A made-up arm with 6 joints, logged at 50 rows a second.
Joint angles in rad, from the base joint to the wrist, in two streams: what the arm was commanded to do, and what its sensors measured. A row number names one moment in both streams.
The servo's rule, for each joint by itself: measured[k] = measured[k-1] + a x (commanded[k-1-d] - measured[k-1]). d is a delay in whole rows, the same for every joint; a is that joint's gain. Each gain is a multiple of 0.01, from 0.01 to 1. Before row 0 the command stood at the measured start. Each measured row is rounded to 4 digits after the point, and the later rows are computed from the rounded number. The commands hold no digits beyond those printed.
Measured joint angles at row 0: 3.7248, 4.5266, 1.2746, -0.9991, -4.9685, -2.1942
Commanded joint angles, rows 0 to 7: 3.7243, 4.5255, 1.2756, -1.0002, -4.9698, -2.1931; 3.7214, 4.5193, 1.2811, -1.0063, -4.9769, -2.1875; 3.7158, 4.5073, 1.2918, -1.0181, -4.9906, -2.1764; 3.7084, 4.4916, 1.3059, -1.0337, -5.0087, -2.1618; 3.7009, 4.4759, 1.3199, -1.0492, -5.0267, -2.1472; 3.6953, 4.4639, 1.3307, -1.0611, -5.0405, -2.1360; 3.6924, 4.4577, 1.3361, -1.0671, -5.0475, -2.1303; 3.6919, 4.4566, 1.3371, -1.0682, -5.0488, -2.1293
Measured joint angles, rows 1 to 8: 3.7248, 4.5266, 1.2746, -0.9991, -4.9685, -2.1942; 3.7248, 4.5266, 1.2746, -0.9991, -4.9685, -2.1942; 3.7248, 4.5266, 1.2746, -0.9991, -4.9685, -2.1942; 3.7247, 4.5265, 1.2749, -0.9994, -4.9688, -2.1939; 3.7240, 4.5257, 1.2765, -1.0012, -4.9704, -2.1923; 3.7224, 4.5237, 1.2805, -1.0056, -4.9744, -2.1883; 3.7196, 4.5202, 1.2871, -1.0129, -4.9813, -2.1817; 3.7159, 4.5153, 1.2956, -1.0223, -4.9904, -2.1731
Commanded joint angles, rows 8 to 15: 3.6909, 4.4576, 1.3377, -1.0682, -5.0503, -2.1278; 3.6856, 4.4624, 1.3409, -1.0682, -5.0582, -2.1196; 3.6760, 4.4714, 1.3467, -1.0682, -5.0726, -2.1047; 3.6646, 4.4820, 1.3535, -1.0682, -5.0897, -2.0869; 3.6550, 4.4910, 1.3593, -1.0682, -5.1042, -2.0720; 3.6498, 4.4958, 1.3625, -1.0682, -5.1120, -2.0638; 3.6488, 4.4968, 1.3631, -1.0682, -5.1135, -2.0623; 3.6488, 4.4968, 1.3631, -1.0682, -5.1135, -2.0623
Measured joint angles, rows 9 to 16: 3.7118, 4.5096, 1.3047, -1.0324, -5.0004, -2.1638; 3.7079, 4.5039, 1.3129, -1.0414, -5.0098, -2.1554; 3.7047, 4.4987, 1.3192, -1.0484, -5.0176, -2.1489; 3.7019, 4.4942, 1.3240, -1.0535, -5.0241, -2.1436; 3.6986, 4.4907, 1.3284, -1.0573, -5.0309, -2.1376; 3.6941, 4.4886, 1.3332, -1.0601, -5.0392, -2.1294; 3.6882, 4.4879, 1.3385, -1.0622, -5.0493, -2.1188; 3.6816, 4.4882, 1.3439, -1.0638, -5.0603, -2.1071
